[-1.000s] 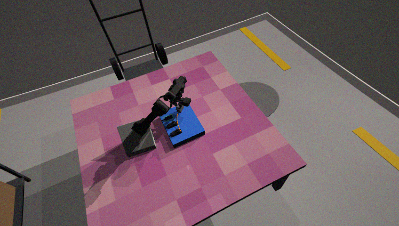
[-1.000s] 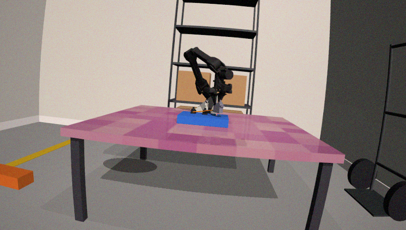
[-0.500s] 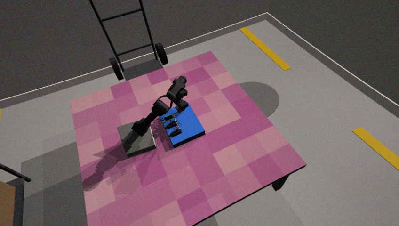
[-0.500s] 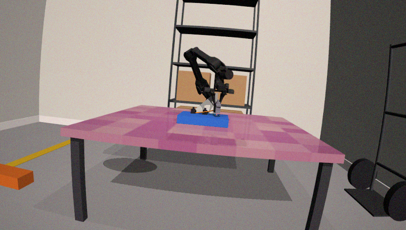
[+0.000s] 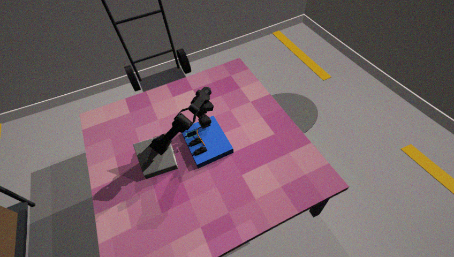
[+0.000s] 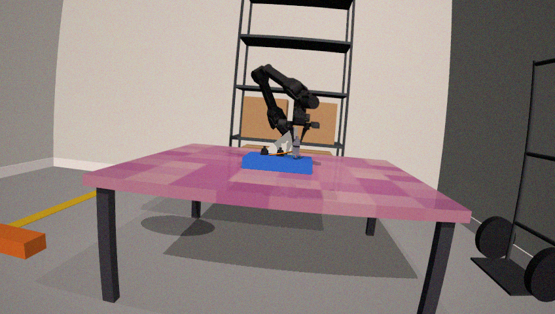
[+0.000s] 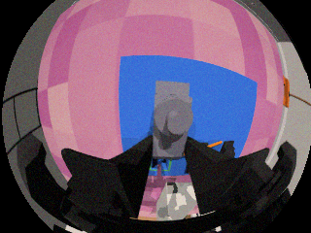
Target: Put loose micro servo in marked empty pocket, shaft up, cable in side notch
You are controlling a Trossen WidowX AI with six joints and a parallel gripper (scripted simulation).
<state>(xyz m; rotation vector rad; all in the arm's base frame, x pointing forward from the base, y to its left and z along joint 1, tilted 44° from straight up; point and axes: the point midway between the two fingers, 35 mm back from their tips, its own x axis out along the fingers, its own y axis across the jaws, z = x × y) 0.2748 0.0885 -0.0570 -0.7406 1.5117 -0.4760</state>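
Right now the green marking is 50 mm behind my gripper tip, 10 mm to the right of it and 70 mm below it. The rest, counted from my gripper tip: blue deck 30 mm ahead, 70 mm to the right, 100 mm below.
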